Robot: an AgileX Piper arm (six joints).
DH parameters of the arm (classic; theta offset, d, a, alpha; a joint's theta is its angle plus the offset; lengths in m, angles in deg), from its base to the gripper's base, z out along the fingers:
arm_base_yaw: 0 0.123 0 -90
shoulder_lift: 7.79 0 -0.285 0
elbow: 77.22 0 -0.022 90
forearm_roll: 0 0.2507 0 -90
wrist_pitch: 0 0 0 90
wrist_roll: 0 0.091 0 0
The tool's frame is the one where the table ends.
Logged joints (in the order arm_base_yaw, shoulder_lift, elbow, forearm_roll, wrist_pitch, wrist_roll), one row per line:
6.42 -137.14 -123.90 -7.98 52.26 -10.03
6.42 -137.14 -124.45 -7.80 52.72 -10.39
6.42 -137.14 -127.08 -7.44 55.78 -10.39
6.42 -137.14 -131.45 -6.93 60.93 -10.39
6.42 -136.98 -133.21 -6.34 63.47 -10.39
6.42 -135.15 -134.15 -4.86 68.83 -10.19
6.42 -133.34 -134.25 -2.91 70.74 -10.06
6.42 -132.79 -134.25 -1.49 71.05 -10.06
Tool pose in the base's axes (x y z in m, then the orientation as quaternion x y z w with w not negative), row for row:
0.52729 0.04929 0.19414 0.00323 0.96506 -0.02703 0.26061
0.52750 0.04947 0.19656 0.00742 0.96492 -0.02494 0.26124
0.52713 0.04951 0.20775 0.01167 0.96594 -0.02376 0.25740
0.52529 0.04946 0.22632 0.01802 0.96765 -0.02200 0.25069
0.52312 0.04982 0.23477 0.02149 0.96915 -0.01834 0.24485
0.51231 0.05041 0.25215 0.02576 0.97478 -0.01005 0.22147
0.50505 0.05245 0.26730 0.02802 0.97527 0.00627 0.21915
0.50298 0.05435 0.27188 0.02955 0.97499 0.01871 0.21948
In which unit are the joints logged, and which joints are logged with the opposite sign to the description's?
The joints are logged in degrees. Opposite sign: shoulder_lift, wrist_roll.
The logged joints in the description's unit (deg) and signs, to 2 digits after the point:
6.42 137.14 -123.90 -7.98 52.26 10.03
6.42 137.14 -124.45 -7.80 52.72 10.39
6.42 137.14 -127.08 -7.44 55.78 10.39
6.42 137.14 -131.45 -6.93 60.93 10.39
6.42 136.98 -133.21 -6.34 63.47 10.39
6.42 135.15 -134.15 -4.86 68.83 10.19
6.42 133.34 -134.25 -2.91 70.74 10.06
6.42 132.79 -134.25 -1.49 71.05 10.06

